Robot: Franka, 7 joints.
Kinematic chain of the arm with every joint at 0, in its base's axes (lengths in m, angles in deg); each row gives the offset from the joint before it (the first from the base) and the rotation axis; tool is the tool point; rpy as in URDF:
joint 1: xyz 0 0 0.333 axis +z
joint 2: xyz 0 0 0 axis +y
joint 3: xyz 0 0 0.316 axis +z
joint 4: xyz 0.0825 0 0 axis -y
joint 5: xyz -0.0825 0 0.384 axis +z
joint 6: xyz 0 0 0 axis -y
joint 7: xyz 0.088 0 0 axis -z
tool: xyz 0 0 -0.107 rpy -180 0 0
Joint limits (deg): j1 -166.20..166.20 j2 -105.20..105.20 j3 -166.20..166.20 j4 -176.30..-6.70 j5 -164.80..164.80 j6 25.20..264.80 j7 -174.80..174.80
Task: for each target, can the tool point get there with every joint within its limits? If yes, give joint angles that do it. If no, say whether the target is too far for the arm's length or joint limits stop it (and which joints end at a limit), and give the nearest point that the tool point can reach.
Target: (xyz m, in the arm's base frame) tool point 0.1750 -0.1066 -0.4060
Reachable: no: joint limits stop it (at a limit: joint 2) | nearest point 0.1808 -0.1101 -0.3559 | short by 0.051 m
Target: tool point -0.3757 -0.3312 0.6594
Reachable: yes | joints -36.41 -54.06 -54.36 -114.56 62.75 219.72 141.85
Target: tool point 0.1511 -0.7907 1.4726
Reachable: no: too far | nearest point 0.0929 -0.4862 1.0337 | short by 0.537 m
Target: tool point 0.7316 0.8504 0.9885
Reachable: no: too far | nearest point 0.4831 0.5615 0.7658 | short by 0.441 m
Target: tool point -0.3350 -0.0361 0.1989
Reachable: yes | joints -53.67 -23.02 -106.84 -151.02 -71.37 79.37 96.65
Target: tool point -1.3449 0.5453 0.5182
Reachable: no: too far | nearest point -0.7886 0.3198 0.4416 | short by 0.605 m
